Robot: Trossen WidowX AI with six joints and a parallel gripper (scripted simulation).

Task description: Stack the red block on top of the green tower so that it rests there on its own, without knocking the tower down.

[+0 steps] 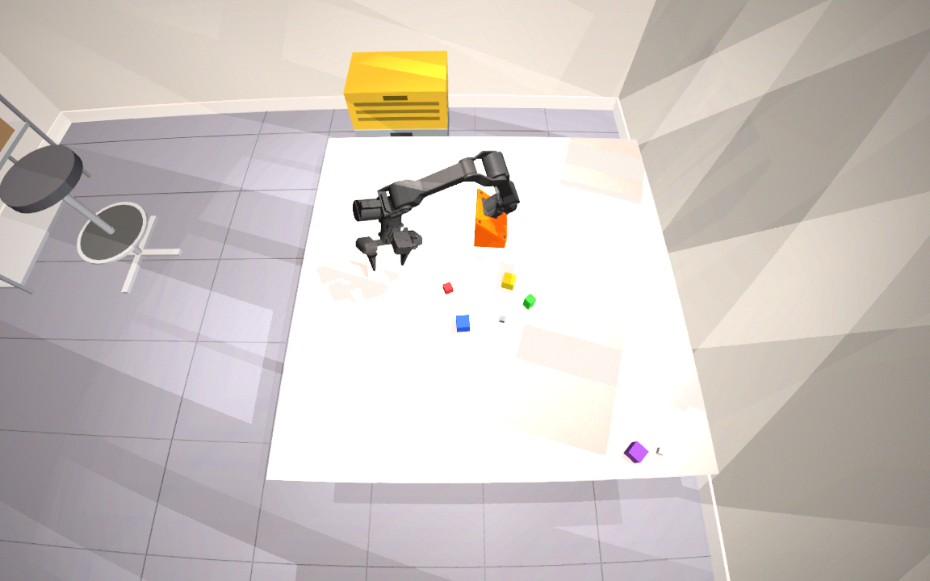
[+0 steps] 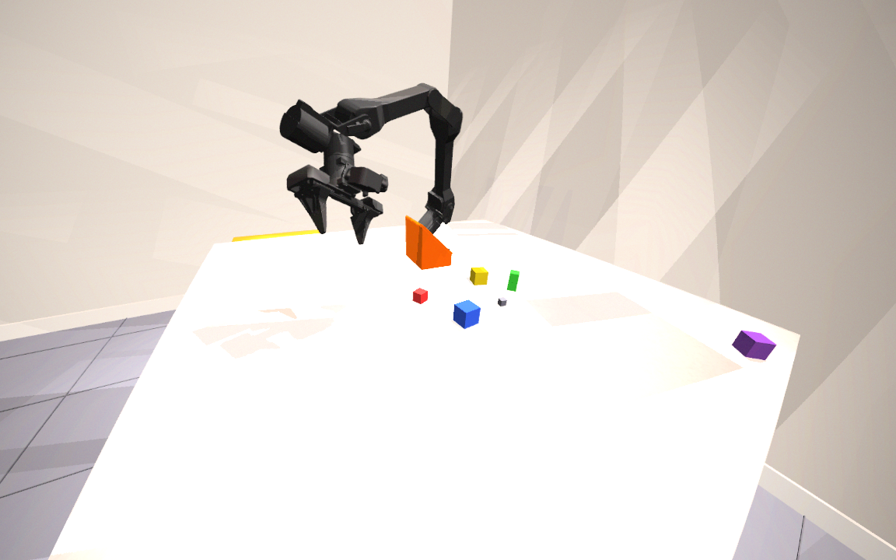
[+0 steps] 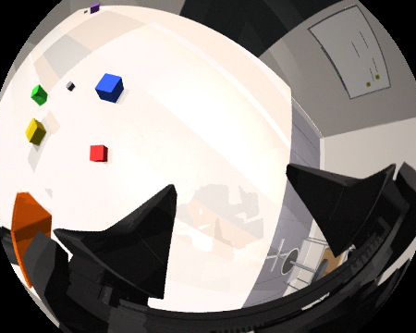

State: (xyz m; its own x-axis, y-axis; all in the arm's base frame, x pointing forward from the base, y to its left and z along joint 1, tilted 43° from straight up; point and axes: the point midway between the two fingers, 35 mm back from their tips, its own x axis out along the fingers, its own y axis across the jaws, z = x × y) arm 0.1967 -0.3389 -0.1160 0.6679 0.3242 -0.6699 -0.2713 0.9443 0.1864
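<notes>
The red block is 17 cm to the left of my gripper tip and 17 cm below it. The rest, counted from my gripper tip: blue cube (20 cm to the left, 16 cm below, 14 cm ahead); yellow cube (37 cm to the left, 16 cm below); tiny grey cube (33 cm to the left, 17 cm below, 13 cm ahead).
</notes>
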